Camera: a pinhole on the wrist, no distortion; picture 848 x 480 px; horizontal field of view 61.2 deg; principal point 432.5 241.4 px. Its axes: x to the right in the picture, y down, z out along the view. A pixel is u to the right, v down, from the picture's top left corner.
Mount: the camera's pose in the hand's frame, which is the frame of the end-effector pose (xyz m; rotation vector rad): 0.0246 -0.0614 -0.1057 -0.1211 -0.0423 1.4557
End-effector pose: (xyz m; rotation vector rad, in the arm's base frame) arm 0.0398 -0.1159 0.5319 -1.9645 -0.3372 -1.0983
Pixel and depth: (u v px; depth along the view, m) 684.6 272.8 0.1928
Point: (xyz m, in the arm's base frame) 0.0995 -0.0640 0.5042
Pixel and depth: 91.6 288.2 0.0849
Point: -0.0240 -0.0737 0.5937
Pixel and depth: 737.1 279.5 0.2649
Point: 0.1630 -0.0393 0.4532
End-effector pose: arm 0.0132 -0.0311 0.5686 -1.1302 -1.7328 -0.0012
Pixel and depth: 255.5 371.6 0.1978
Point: -0.1150 -0.0661 0.5444
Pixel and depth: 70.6 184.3 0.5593
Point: -0.5426 0.0032 0.4807
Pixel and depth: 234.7 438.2 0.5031
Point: -0.3687 -0.0540 0.3270
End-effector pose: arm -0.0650 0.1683 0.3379 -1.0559 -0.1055 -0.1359
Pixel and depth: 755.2 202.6 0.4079
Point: -0.0228 0.4914 0.3637
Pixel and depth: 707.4 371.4 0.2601
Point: -0.0953 0.3232 0.3528
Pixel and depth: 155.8 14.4 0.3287
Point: -0.0211 0.2834 0.6208
